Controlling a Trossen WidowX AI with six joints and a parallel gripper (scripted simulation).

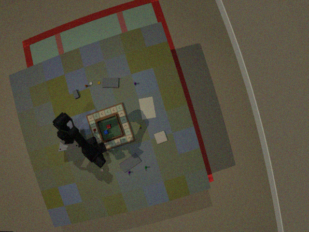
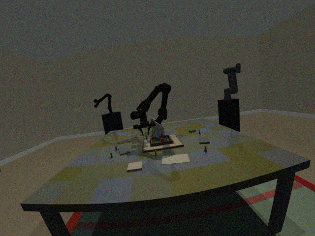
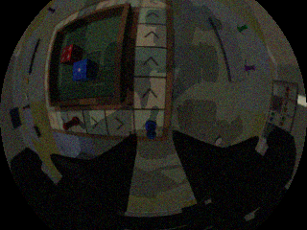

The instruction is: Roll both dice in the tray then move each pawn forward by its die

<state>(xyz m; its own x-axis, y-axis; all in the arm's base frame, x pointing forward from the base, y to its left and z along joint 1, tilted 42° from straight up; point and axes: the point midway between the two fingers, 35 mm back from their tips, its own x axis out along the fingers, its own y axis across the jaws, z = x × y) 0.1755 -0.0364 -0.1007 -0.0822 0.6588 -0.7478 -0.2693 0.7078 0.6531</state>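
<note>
Right now the blue pawn is 2 cm below my gripper tip. Also, from my gripper tip: yellow pawn (31 cm ahead, 12 cm to the left, 3 cm below); then red pawn (14 cm to the left, 2 cm below, 2 cm behind).
</note>
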